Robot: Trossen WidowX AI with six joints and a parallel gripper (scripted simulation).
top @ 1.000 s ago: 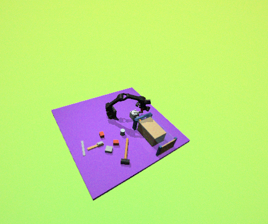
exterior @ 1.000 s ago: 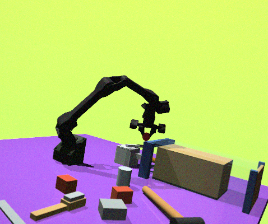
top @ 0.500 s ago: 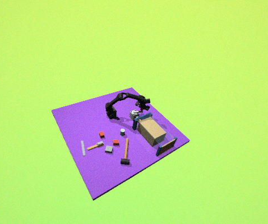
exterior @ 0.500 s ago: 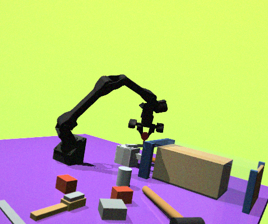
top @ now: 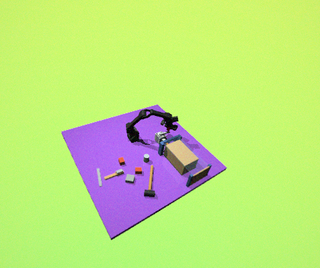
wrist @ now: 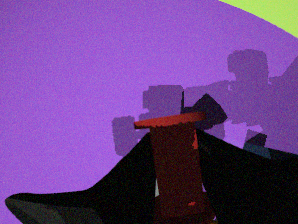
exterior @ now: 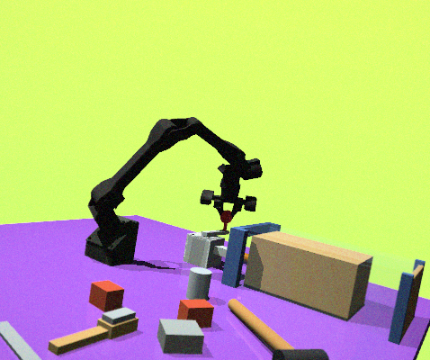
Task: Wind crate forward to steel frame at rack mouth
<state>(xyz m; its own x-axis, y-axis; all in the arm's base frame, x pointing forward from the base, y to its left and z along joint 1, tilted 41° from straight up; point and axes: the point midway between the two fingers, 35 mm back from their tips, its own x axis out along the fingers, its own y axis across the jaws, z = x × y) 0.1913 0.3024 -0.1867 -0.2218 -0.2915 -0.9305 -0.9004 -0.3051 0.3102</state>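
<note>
The winch handle is 50 mm to the right of my gripper tip and 30 mm below it. Also, from my gripper tip: red knob (10 mm ahead, 10 mm to the right); grey winch (20 mm behind, 120 mm to the right, 100 mm below); grey block (300 mm ahead, 660 mm to the right, 110 mm below).
</note>
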